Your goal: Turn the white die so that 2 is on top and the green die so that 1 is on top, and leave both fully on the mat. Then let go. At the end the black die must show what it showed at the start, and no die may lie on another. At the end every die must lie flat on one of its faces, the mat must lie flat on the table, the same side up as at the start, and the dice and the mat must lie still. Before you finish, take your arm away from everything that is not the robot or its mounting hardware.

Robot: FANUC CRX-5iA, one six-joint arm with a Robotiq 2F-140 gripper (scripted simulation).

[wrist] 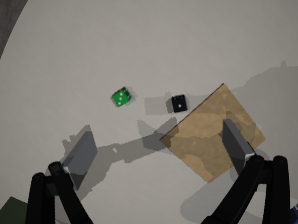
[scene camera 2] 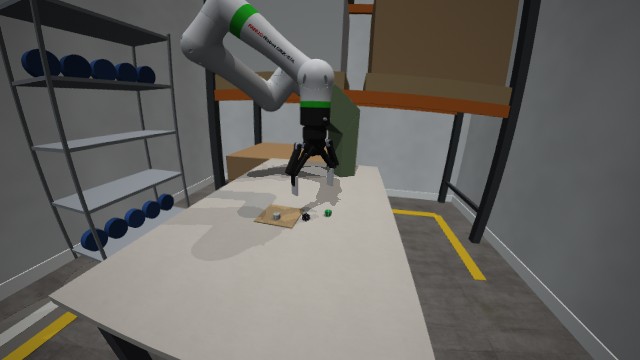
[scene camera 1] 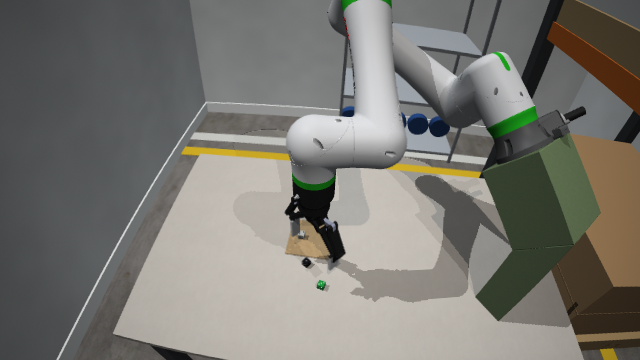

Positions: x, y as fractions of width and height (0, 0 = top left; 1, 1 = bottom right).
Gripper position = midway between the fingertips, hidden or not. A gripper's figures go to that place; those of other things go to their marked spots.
My gripper (wrist: 0.53, 0.61) is 20 cm from the lens. A brown mat (wrist: 0.66, 0.63): 33 cm from the lens.
